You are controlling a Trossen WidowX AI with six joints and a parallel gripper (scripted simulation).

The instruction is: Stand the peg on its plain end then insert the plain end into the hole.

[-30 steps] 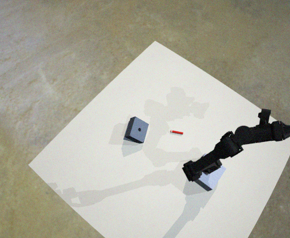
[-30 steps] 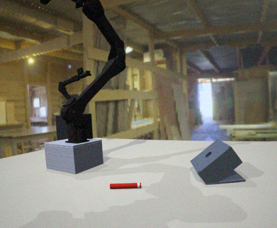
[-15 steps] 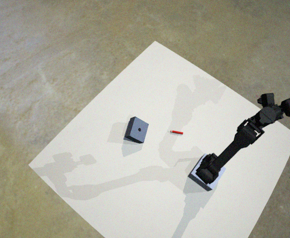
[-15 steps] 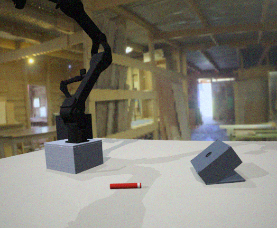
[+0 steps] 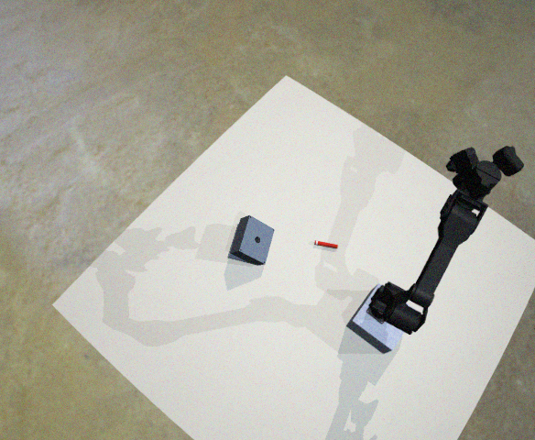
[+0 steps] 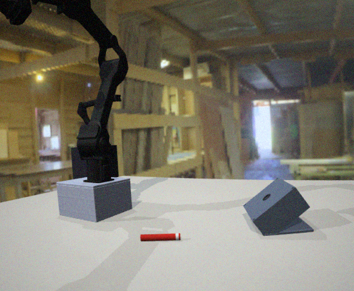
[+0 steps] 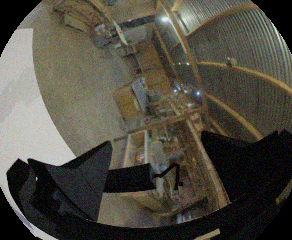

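Now: the red peg 270 mm ahead of my gripper tip, 250 mm to the left of it and 550 mm below it. The rest, counted from my gripper tip: grey sloped panel (450 mm ahead, 410 mm to the left, 510 mm below).
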